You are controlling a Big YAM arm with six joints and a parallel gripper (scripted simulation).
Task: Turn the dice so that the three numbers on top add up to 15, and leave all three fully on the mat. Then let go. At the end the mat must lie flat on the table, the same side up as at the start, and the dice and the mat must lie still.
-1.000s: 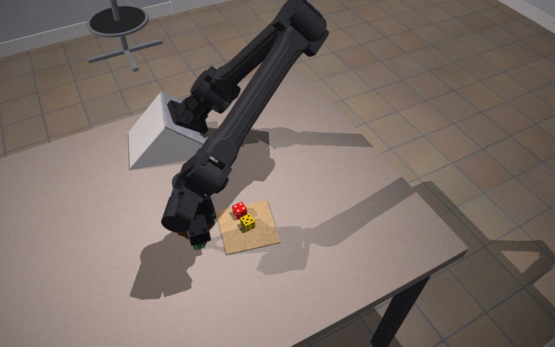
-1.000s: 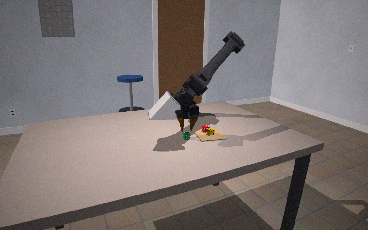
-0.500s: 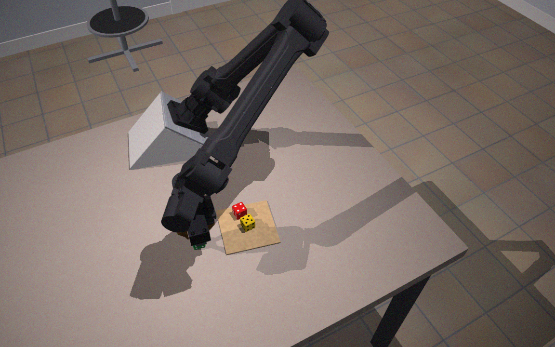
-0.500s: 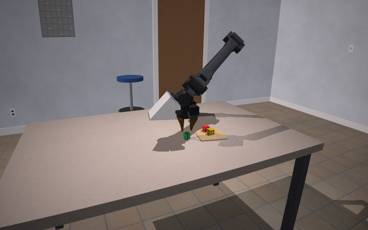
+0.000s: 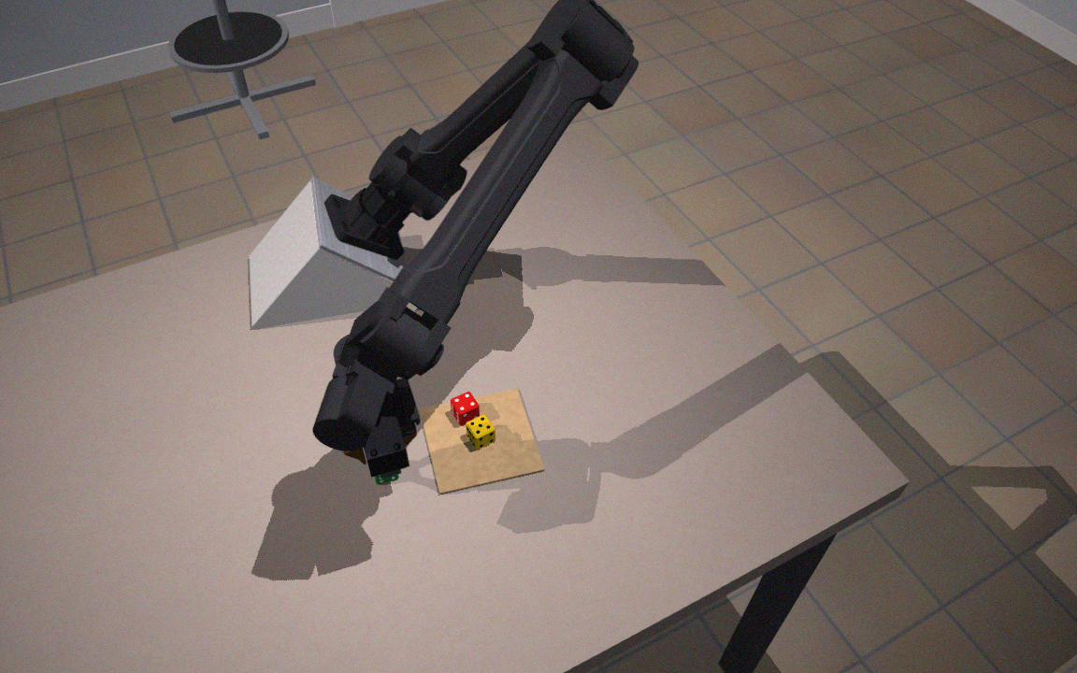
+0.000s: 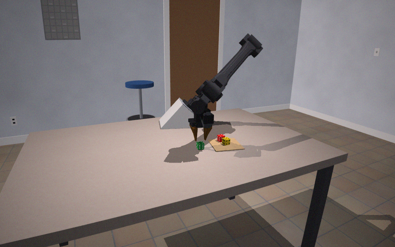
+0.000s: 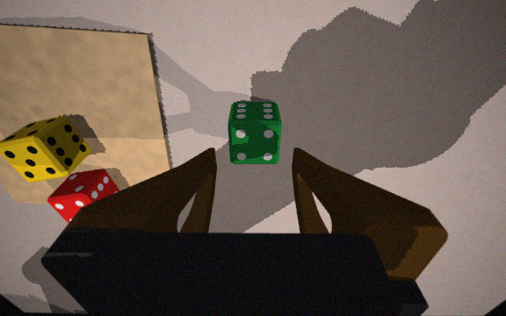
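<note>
Now: hand 30 mm above the green die. The rest, counted from my hand: yellow die: 130 mm to the left, 30 mm below; then tan mat: 130 mm to the left, 50 mm below; then red die: 50 mm behind, 130 mm to the left, 30 mm below.
</note>
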